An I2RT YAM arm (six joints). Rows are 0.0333 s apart.
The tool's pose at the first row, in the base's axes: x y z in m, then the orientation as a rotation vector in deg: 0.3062 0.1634 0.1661 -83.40 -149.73 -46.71
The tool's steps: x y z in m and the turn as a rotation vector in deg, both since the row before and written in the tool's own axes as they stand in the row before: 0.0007 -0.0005 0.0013 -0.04 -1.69 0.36; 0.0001 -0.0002 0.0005 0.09 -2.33 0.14; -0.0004 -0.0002 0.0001 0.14 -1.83 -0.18; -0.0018 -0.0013 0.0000 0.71 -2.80 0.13; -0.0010 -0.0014 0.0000 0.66 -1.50 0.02; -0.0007 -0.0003 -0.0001 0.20 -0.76 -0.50; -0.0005 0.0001 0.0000 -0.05 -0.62 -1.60; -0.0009 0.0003 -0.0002 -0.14 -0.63 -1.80; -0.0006 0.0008 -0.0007 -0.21 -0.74 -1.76; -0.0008 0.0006 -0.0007 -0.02 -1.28 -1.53; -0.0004 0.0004 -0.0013 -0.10 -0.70 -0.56; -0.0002 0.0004 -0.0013 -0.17 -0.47 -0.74; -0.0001 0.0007 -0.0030 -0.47 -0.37 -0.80
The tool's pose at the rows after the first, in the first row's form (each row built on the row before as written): 0.3057 0.1643 0.1650 -85.18 -150.60 -45.85; 0.3056 0.1645 0.1645 86.34 150.64 44.02; 0.3057 0.1641 0.1642 86.08 149.54 42.10; 0.3056 0.1621 0.1633 86.34 147.97 38.65; 0.3050 0.1607 0.1626 86.47 147.34 36.48; 0.3051 0.1599 0.1625 85.79 147.22 35.49; 0.3054 0.1595 0.1625 83.53 147.65 34.80; 0.3061 0.1588 0.1627 80.97 148.09 34.18; 0.3068 0.1585 0.1636 78.44 148.34 33.55; 0.3075 0.1580 0.1644 76.26 148.13 32.28; 0.3076 0.1576 0.1657 75.42 147.80 31.74; 0.3076 0.1573 0.1670 74.33 147.70 31.44; 0.3071 0.1569 0.1700 73.08 147.52 31.58
